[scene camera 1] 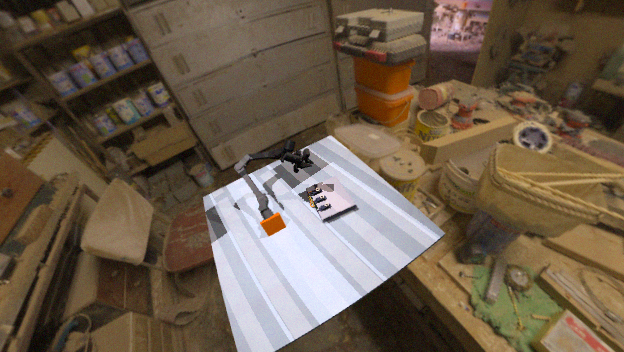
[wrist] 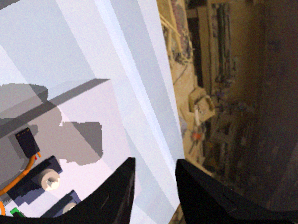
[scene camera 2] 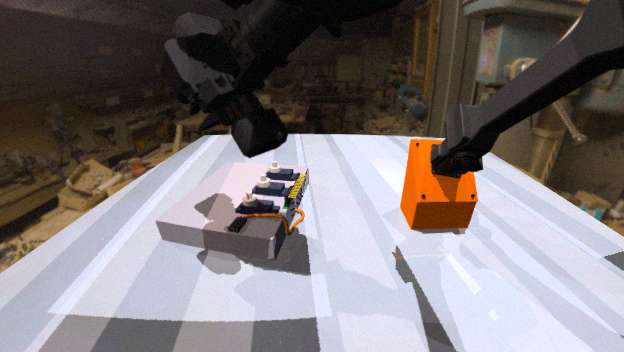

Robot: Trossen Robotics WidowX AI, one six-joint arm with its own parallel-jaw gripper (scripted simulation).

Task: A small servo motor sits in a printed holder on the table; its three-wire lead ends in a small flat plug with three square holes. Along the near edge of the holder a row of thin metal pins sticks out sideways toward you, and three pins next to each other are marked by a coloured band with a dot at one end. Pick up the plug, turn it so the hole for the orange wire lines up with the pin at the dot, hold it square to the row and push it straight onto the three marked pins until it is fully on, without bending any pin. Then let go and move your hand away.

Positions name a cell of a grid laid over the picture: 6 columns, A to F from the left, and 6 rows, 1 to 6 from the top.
Labels:
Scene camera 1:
printed holder: D4
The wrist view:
my gripper: D5
printed holder: B4
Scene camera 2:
my gripper: B3
printed holder: B4

